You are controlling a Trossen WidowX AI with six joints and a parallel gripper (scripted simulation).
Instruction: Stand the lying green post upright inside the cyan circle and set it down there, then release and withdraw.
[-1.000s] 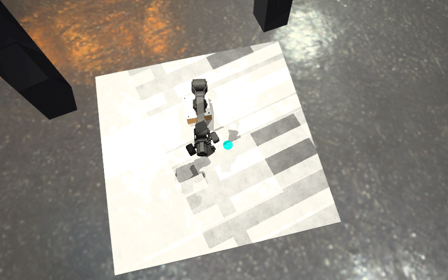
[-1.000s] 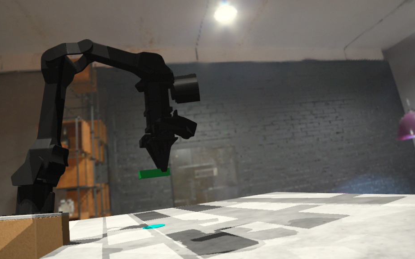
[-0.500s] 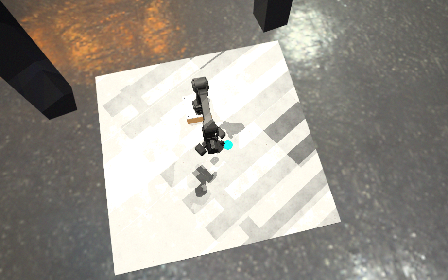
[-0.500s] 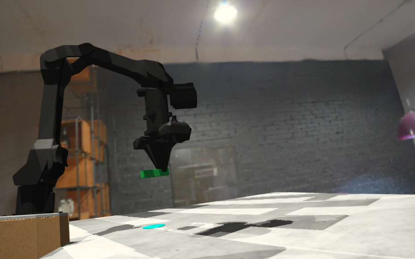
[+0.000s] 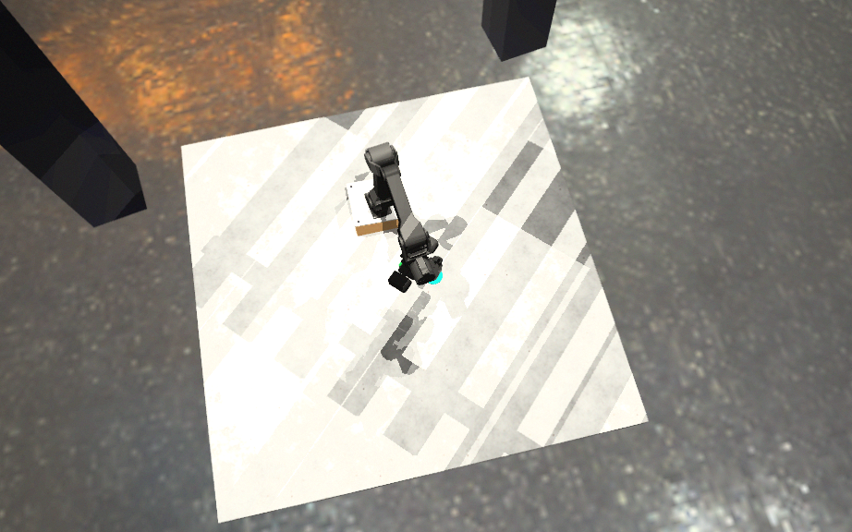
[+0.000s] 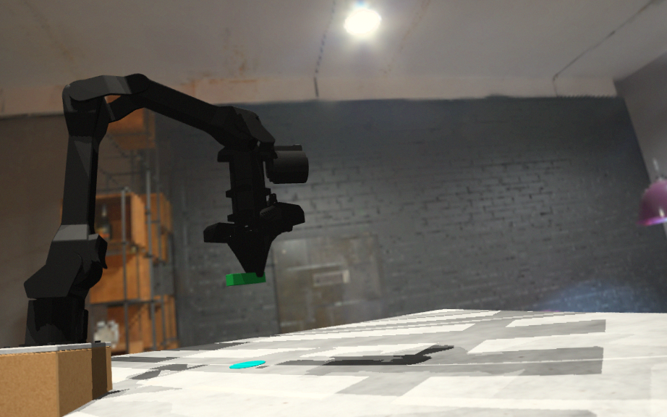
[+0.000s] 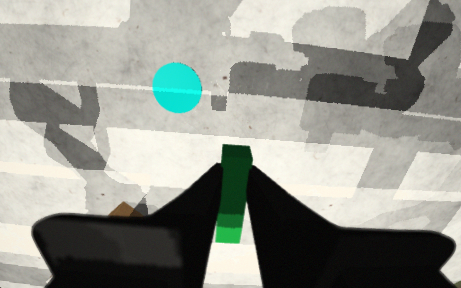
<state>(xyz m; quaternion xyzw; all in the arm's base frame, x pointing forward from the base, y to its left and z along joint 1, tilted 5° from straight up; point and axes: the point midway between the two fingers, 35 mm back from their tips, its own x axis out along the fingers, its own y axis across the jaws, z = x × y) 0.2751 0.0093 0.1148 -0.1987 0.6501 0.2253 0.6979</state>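
The cyan circle is 140 mm below my gripper tip, 70 mm to the left of it and 20 mm behind it. The rest, counted from my gripper tip: green post: 20 mm behind, 10 mm to the right.
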